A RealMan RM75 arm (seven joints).
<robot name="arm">
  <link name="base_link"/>
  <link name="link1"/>
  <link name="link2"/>
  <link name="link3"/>
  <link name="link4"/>
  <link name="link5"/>
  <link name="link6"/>
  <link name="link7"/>
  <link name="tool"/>
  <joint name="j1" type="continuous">
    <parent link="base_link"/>
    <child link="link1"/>
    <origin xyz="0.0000 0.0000 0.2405"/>
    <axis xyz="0 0 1"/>
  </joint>
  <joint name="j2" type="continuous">
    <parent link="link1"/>
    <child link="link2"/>
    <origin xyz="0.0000 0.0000 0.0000" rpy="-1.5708 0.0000 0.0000"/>
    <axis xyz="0 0 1"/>
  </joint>
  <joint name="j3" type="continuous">
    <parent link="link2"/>
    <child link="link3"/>
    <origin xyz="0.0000 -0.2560 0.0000" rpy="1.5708 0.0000 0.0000"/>
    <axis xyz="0 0 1"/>
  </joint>
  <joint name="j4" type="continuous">
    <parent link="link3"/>
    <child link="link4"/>
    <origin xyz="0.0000 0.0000 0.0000" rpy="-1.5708 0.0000 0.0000"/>
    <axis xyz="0 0 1"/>
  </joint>
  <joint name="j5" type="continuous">
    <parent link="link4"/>
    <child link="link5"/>
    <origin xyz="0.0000 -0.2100 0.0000" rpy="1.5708 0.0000 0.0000"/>
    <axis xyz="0 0 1"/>
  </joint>
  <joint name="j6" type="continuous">
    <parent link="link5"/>
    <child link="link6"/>
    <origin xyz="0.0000 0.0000 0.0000" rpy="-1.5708 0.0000 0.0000"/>
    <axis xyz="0 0 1"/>
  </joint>
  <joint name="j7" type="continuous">
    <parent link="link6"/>
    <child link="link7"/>
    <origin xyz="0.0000 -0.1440 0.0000" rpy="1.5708 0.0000 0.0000"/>
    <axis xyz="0 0 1"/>
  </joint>
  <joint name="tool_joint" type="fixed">
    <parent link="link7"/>
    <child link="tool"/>
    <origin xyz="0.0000 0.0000 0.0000"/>
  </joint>
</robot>
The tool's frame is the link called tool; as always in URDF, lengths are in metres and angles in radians. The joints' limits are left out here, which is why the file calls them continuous.
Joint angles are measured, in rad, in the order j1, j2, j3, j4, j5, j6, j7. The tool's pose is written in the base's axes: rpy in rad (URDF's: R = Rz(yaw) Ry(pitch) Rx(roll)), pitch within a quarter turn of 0, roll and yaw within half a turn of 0; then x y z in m. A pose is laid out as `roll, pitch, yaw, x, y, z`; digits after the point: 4 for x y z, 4 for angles.
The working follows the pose.
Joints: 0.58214 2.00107 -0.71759 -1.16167 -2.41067 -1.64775 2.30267
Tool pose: -2.8289, 0.2597, -0.9336, 0.2534, 0.3634, 0.0984
Where each joint sits with the arm in this pose, in the base's axes (m; each line is computed from the numbers above, not from the rounded line before):
j1: 0.0000 0.0000 0.2405
j2: 0.0000 0.0000 0.2405
j3: 0.1943 0.1279 0.1337
j4: 0.1943 0.1279 0.1337
j5: 0.2387 0.3088 0.2308
j6: 0.2387 0.3088 0.2308
j7: 0.2534 0.3634 0.0984
the tool: 0.2534 0.3634 0.0984

